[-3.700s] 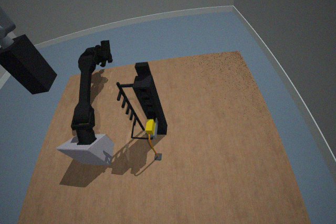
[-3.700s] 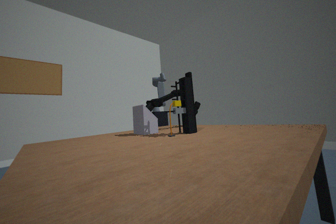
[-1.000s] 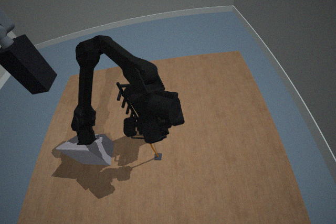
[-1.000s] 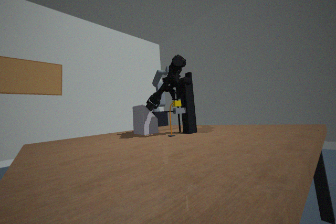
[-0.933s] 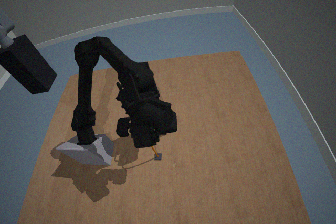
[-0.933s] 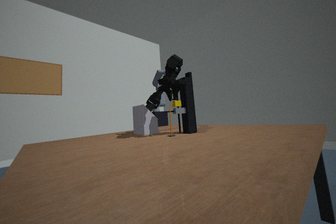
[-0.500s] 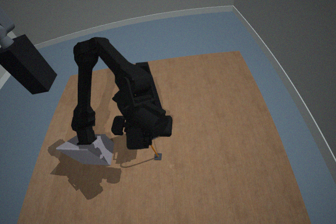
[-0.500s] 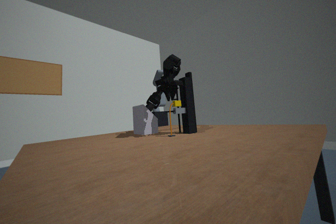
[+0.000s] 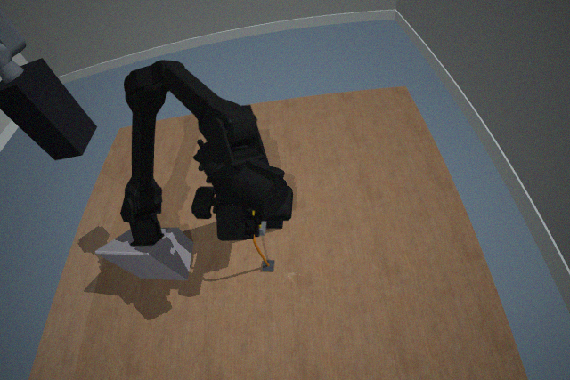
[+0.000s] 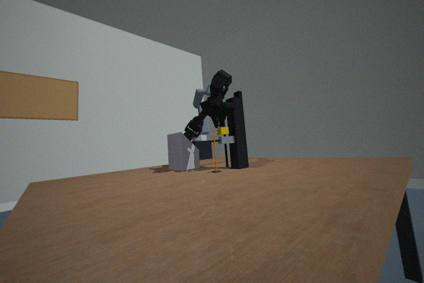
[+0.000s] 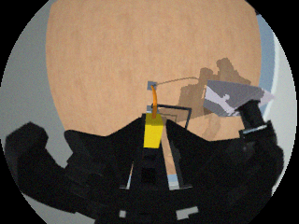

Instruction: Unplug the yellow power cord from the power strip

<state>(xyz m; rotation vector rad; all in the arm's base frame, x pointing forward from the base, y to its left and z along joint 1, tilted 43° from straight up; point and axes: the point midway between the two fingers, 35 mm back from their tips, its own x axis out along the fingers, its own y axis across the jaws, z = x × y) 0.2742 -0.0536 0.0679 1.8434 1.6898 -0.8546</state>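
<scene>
The yellow plug lies 40 mm to the left of my gripper tip and 10 mm below it. The rest, counted from my gripper tip: grey anchor (30 mm to the right, 200 mm below).
</scene>
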